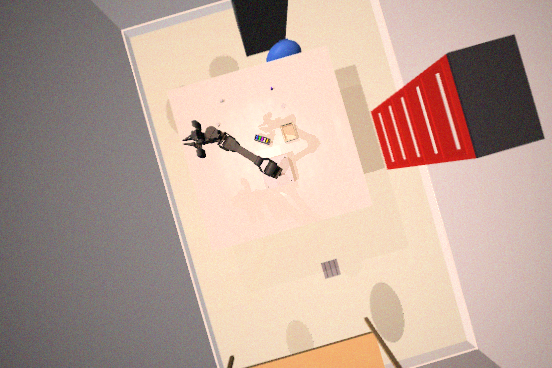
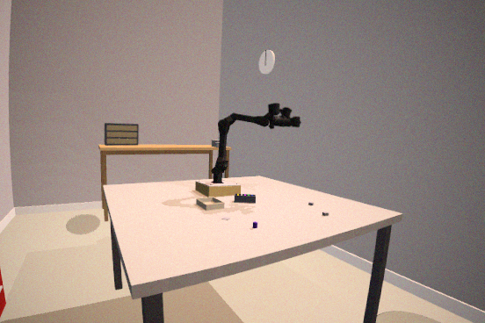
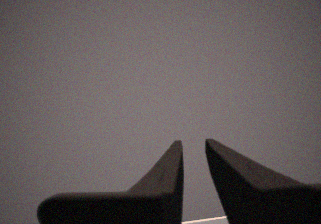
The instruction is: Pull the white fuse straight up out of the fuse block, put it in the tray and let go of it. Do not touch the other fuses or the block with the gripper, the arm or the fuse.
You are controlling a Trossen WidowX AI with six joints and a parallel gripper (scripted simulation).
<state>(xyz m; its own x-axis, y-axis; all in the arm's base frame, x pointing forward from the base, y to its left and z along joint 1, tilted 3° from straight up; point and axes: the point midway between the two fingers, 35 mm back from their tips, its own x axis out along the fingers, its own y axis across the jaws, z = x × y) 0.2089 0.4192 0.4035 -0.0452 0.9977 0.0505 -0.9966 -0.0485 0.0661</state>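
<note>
The white fuse lies 7 cm ahead of my gripper tip, 41 cm to the right of it and 44 cm below it. Also, from my gripper tip: tan tray: 11 cm ahead, 60 cm to the right, 46 cm below.
</note>
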